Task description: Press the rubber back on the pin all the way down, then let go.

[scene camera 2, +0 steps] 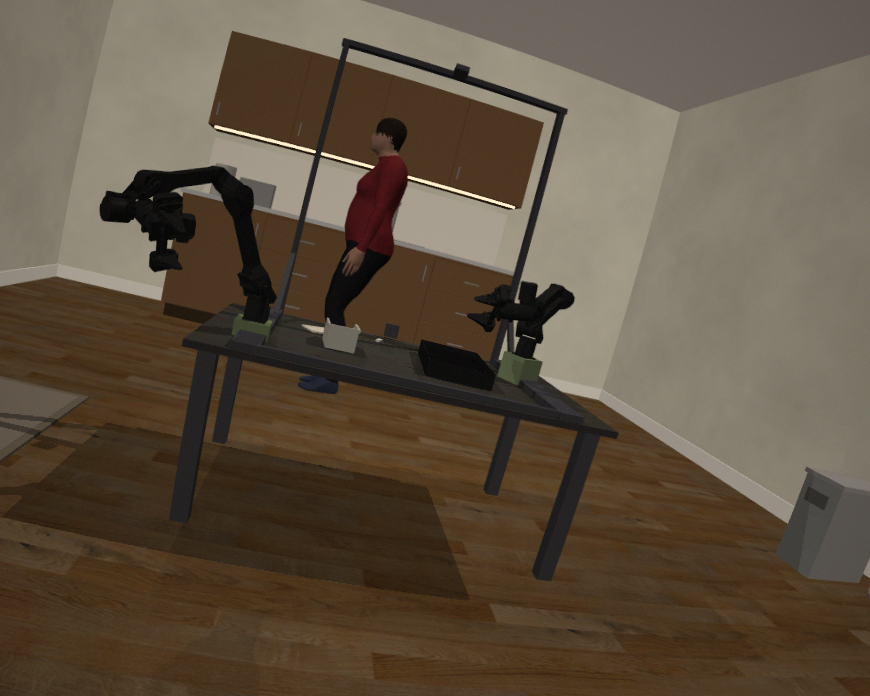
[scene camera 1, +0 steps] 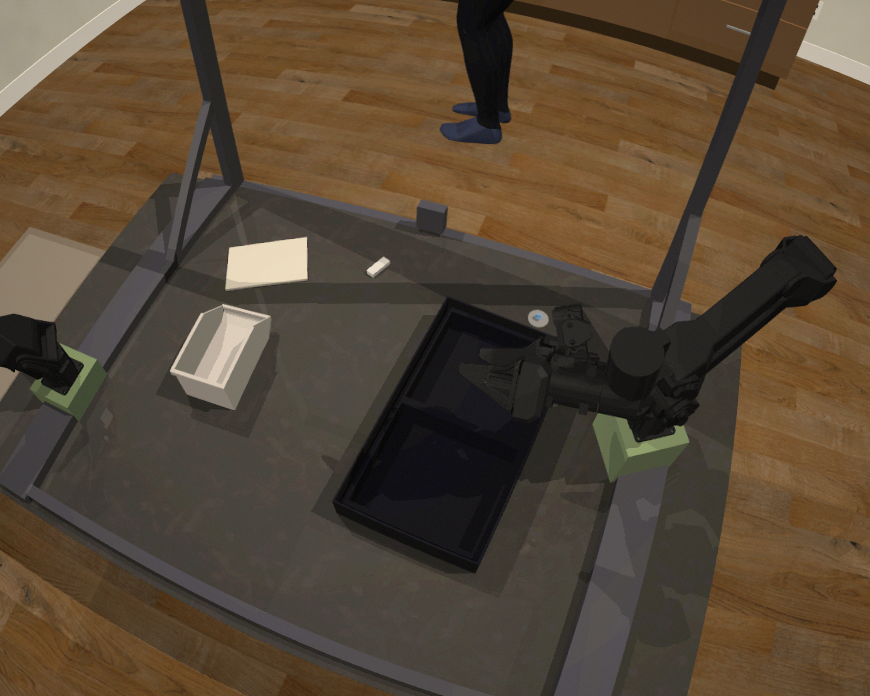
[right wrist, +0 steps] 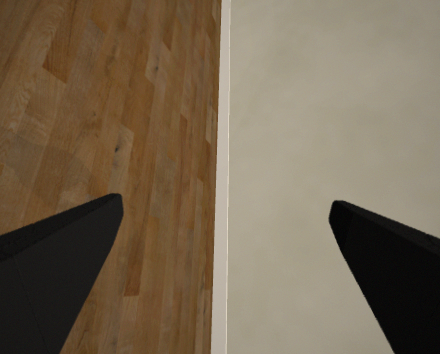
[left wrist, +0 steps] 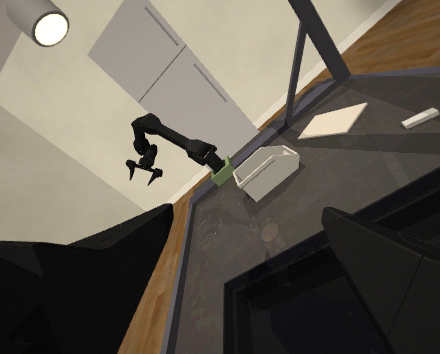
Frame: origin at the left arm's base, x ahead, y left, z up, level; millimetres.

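Seen in the pictures: left gripper, fingertip midpoint: point(scene camera 2: 470, 306) point(scene camera 1: 470, 359) point(left wrist: 246, 212); right gripper, fingertip midpoint: point(scene camera 2: 182, 251) point(right wrist: 228, 207) point(left wrist: 139, 183); left arm's base at its link origin: point(scene camera 2: 523, 356) point(scene camera 1: 649, 418); right arm's base at its link origin: point(scene camera 2: 254, 319) point(scene camera 1: 62, 374) point(left wrist: 219, 167).
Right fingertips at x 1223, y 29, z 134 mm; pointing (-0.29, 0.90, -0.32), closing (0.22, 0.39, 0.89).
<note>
Offsets run from my right fingertips to a thing's middle.
A small round pale disc with a blue centre @[dx -1139, dy -283, dz -219 mm] point(scene camera 1: 537, 317) lies on the table beyond the black tray's far right corner in scene camera 1. It looks like the pin; its rubber back is too small to make out. My left gripper point(scene camera 1: 471, 362) point(scene camera 2: 473, 306) point(left wrist: 246, 212) is open and empty, raised above the far compartment of the black tray, apart from the disc. The disc does not show in the left wrist view. My right gripper point(left wrist: 139, 183) point(right wrist: 228, 207) is open and empty, held high beyond the table's edge; its wrist view shows floor and wall.
The divided black tray @[dx -970, dy -101, dz -202 mm] point(scene camera 1: 406, 535) point(scene camera 2: 457, 366) point(left wrist: 250, 277) lies beneath the left gripper. A white open box @[dx -629, dy -282, dz -192 mm] point(scene camera 1: 250, 362) point(scene camera 2: 341, 338) point(left wrist: 272, 177), a cream panel @[dx -698, dy -481, dz -225 mm] point(scene camera 1: 267, 262) point(left wrist: 334, 121) and a small white block @[dx -896, dy -431, dz -223 mm] point(scene camera 1: 378, 267) point(left wrist: 420, 118) are on the table. Frame posts stand at its sides.
</note>
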